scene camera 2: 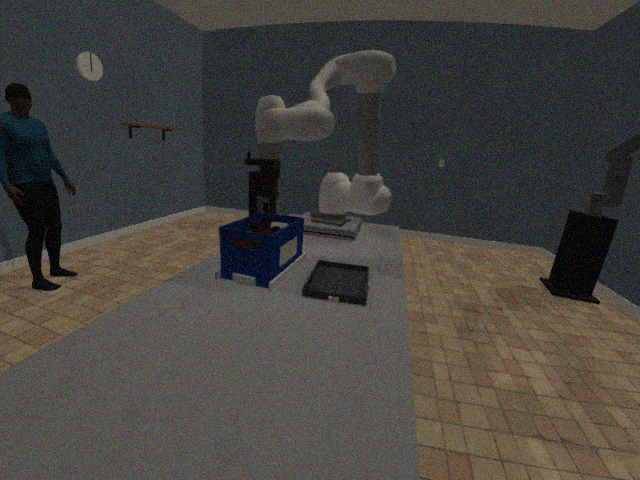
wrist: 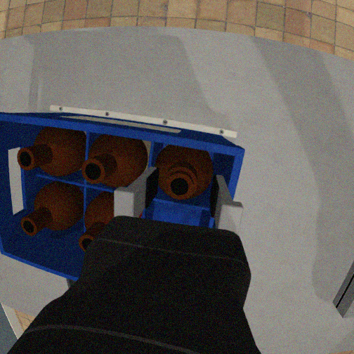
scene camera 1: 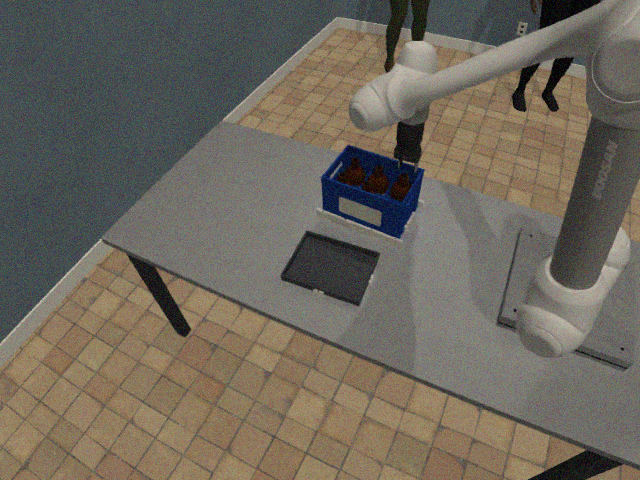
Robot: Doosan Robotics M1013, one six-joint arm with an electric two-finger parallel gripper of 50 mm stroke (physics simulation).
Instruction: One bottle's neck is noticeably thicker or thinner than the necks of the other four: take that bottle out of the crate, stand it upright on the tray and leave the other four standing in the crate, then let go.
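Places are measured from the arm's base along level axes (x ahead, y left, z up), in millimetres.
Pixels of known places: gripper, fingertip midpoint: (scene camera 2: 263, 212) (scene camera 1: 407, 168); arm's base, origin of the base link: (scene camera 2: 331, 221).
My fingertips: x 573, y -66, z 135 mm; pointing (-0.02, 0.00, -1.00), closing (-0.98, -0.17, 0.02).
Ahead of a thing's pixels: the offset from my fingertips to its top centre. "*": to the spot under its first point. Level surfaces: height alone.
The blue crate @(dx +85, dy +68, dz -11 mm) (scene camera 1: 330, 196) (scene camera 2: 248, 262) (wrist: 238, 167) holds five upright brown bottles; its near right compartment in the wrist view is empty. In that view the far row holds a left bottle (wrist: 62, 152), a middle bottle (wrist: 122, 157) and a right bottle (wrist: 192, 162); the near row holds a left bottle (wrist: 62, 202) and a partly hidden middle bottle (wrist: 100, 215). I cannot tell surely which neck differs. My gripper (scene camera 1: 407, 167) (wrist: 184, 183) is open and empty, its fingers to either side of the far right bottle's mouth in the wrist view. The black tray @(* dx +62, dy +343, dz -182 mm) (scene camera 1: 330, 266) (scene camera 2: 336, 281) is empty.
White strips @(* dx +77, dy +172, dz -159 mm) (scene camera 1: 356, 225) (wrist: 142, 119) edge the crate's base on the grey table @(dz -187 mm) (scene camera 1: 217, 206) (scene camera 2: 232, 361). The tray lies beside the crate's labelled long side. The arm's base plate (scene camera 1: 516, 279) is on the table farther right. People stand beyond the table.
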